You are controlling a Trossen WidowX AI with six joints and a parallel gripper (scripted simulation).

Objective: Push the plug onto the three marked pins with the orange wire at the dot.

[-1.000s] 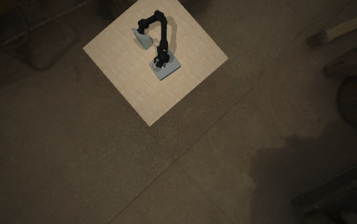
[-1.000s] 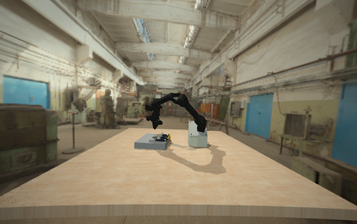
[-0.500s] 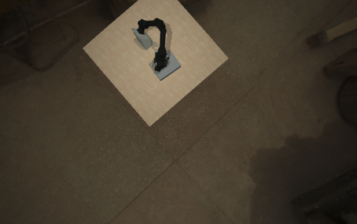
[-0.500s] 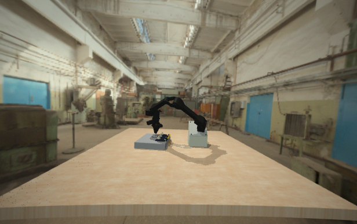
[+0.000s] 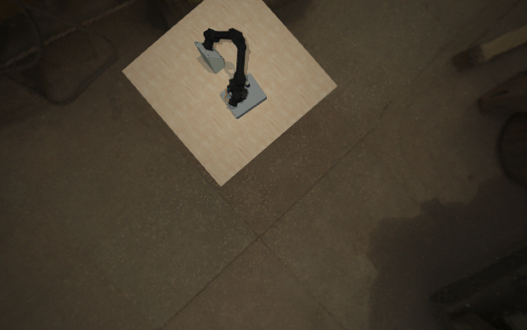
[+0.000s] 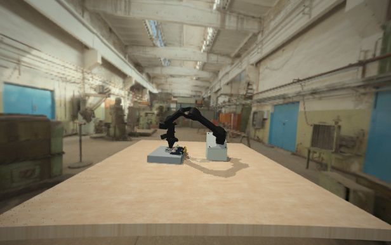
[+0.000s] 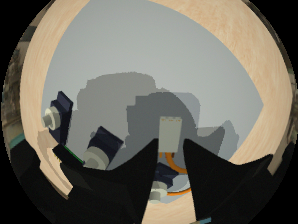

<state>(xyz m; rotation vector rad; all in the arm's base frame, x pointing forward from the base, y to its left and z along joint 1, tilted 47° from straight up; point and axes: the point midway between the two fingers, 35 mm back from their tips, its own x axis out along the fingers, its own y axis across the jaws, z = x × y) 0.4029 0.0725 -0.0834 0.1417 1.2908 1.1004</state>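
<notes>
Now: gripper tip 120 mm past the yellow band, 40 mm to the right of it and 20 mm below it. From my gripper tip the other things lie so: grey printed holder 50 mm to the left, 40 mm ahead, 30 mm below.
</notes>
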